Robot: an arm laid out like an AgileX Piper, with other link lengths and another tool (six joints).
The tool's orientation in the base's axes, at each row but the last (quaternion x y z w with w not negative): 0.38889, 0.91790, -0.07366, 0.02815; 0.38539, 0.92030, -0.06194, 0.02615; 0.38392, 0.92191, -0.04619, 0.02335; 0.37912, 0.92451, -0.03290, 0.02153; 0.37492, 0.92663, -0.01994, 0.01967; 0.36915, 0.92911, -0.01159, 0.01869; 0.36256, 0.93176, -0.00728, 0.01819
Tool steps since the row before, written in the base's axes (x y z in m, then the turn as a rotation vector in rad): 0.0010, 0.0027, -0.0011, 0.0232, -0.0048, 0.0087; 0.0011, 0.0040, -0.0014, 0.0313, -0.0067, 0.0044; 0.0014, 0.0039, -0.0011, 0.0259, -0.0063, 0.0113; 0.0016, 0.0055, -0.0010, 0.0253, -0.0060, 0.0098; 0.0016, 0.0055, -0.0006, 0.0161, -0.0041, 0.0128; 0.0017, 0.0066, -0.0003, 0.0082, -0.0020, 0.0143; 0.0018, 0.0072, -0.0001, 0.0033, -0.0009, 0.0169
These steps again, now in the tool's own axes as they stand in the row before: 0.0013, 0.0027, 0.0007, -0.0205, 0.0124, -0.0080; 0.0022, 0.0037, 0.0009, -0.0271, 0.0172, -0.0034; 0.0019, 0.0038, 0.0007, -0.0236, 0.0132, -0.0104; 0.0028, 0.0051, 0.0006, -0.0228, 0.0131, -0.0089; 0.0027, 0.0051, 0.0003, -0.0151, 0.0080, -0.0122; 0.0033, 0.0060, 0.0001, -0.0079, 0.0041, -0.0140; 0.0035, 0.0065, 0.0000, -0.0037, 0.0016, -0.0168
